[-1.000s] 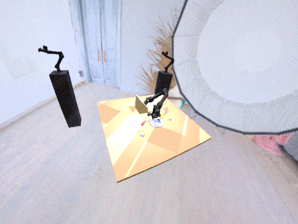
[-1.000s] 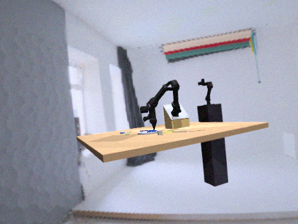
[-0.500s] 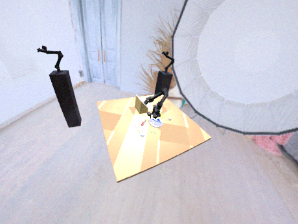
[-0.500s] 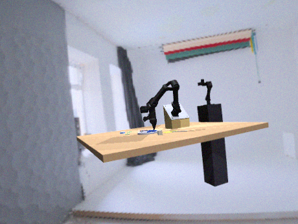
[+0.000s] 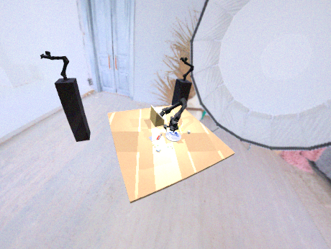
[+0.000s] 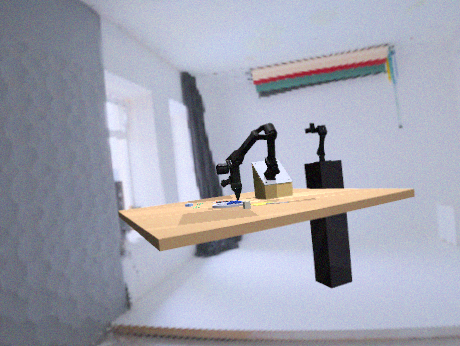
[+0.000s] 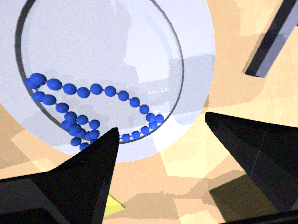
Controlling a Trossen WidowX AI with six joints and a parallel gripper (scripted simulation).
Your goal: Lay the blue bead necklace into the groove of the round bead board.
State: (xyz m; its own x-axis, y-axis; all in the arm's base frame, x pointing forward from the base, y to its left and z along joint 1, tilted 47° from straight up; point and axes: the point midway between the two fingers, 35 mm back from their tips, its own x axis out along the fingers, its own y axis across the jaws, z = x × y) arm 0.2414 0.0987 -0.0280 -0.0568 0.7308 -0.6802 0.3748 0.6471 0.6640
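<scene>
Now: the round bead board 6 cm ahead of my gripper tip, 2 cm to the left of it and 1 cm below it. Also, from my gripper tip: yellow flat piece: 7 cm behind, 18 cm to the left, 2 cm below; red-and-grey object: 3 cm ahead, 16 cm to the right, 2 cm below; white cylinder: 6 cm ahead, 26 cm to the left.
</scene>
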